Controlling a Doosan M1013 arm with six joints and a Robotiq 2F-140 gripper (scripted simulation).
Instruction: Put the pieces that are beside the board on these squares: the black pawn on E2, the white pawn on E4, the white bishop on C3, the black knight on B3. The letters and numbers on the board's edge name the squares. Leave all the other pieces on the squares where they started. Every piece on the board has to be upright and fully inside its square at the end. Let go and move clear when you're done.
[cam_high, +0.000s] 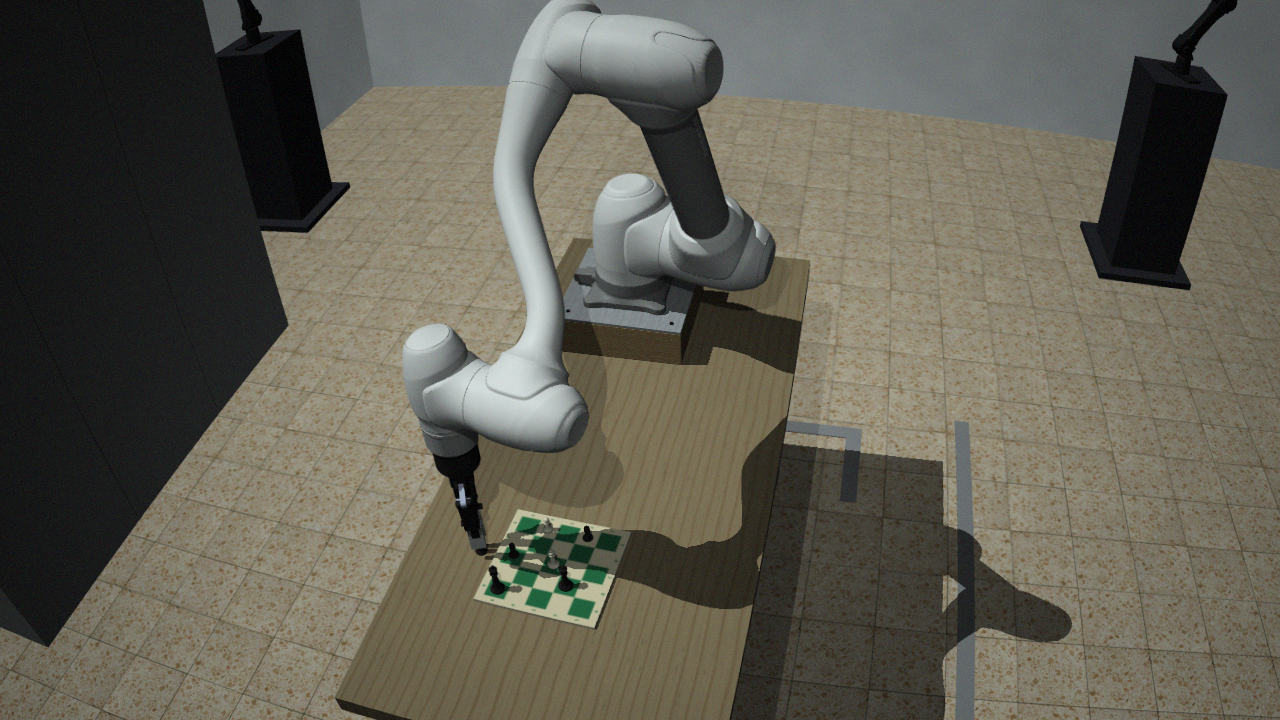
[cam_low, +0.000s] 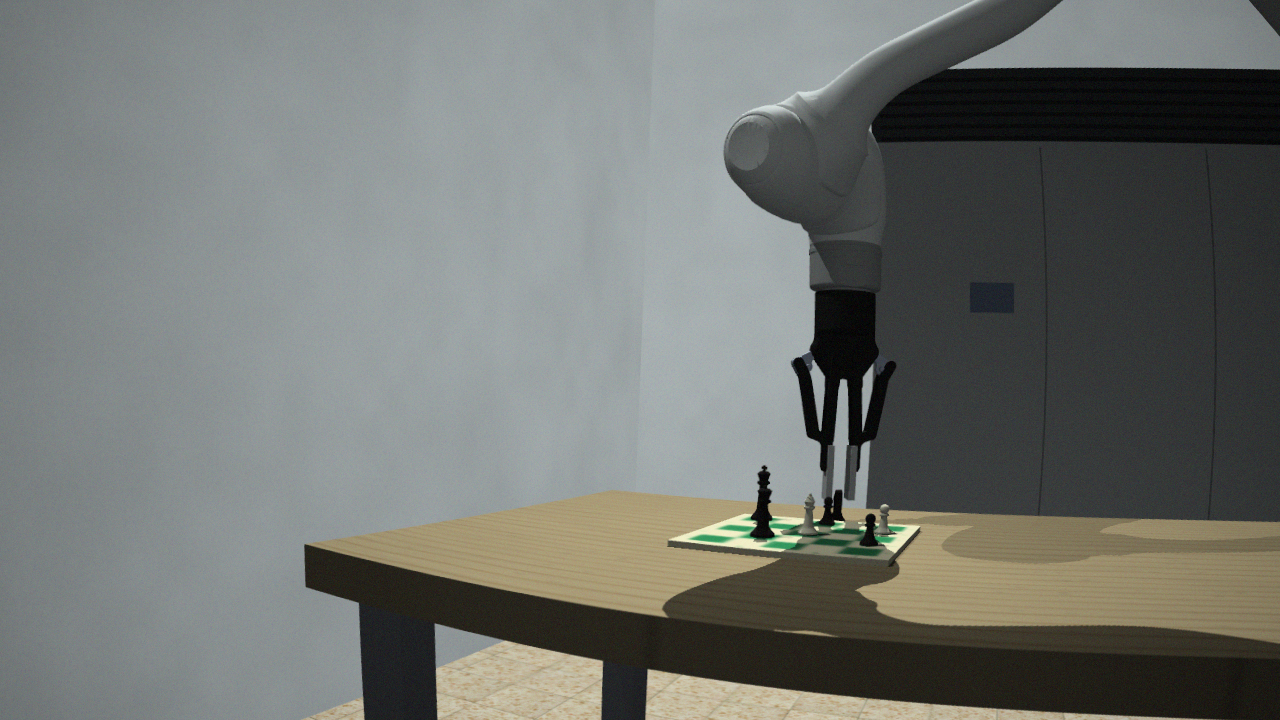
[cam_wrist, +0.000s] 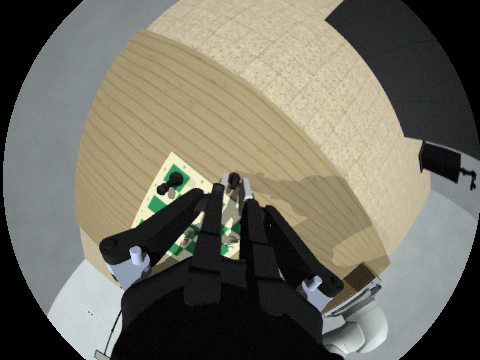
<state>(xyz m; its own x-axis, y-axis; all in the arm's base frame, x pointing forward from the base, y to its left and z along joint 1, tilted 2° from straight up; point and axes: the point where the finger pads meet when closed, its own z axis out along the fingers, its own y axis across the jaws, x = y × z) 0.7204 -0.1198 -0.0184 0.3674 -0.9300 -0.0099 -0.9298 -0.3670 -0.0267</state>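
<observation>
My hand is 5 cm above the black knight. From my hand the other things lie so: white bishop (1 cm ahead, 14 cm to the left, 3 cm below); white pawn (7 cm behind, 11 cm to the left, 4 cm below); green-and-cream chessboard (1 cm ahead, 14 cm to the left, 6 cm below).
</observation>
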